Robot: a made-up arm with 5 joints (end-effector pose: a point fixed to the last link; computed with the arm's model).
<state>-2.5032 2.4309 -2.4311 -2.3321 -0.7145</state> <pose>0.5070 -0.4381 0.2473 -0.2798 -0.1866 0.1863</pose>
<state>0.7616 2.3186 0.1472 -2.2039 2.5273</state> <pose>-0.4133 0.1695 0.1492 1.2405 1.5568 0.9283</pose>
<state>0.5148 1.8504 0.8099 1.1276 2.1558</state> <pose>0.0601 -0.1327 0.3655 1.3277 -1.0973 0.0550</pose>
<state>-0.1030 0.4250 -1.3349 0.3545 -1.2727</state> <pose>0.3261 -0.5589 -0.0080 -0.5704 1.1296 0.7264</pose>
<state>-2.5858 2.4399 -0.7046 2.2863 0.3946</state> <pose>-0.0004 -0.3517 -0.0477 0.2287 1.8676 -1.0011</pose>
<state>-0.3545 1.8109 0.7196 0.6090 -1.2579</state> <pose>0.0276 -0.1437 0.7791 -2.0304 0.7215 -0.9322</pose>
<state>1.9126 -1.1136 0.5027 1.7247 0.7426</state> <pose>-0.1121 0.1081 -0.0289 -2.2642 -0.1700 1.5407</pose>
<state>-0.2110 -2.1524 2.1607 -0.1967 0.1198</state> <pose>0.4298 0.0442 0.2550 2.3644 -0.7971 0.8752</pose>
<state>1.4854 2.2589 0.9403 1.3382 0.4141</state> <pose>-0.3483 -0.3276 0.0883 0.1794 -1.3063 -1.0929</pose>
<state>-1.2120 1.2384 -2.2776 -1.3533 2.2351</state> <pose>-0.1853 -0.2777 0.3710 -1.5124 0.2531 -2.6043</pose>
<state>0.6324 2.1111 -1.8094 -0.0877 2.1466</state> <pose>0.0236 -0.2100 -0.0396 -1.7574 0.3123 1.0137</pose>
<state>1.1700 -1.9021 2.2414 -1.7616 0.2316</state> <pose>0.2401 0.2019 0.2331 1.9188 0.0324 1.2815</pose>
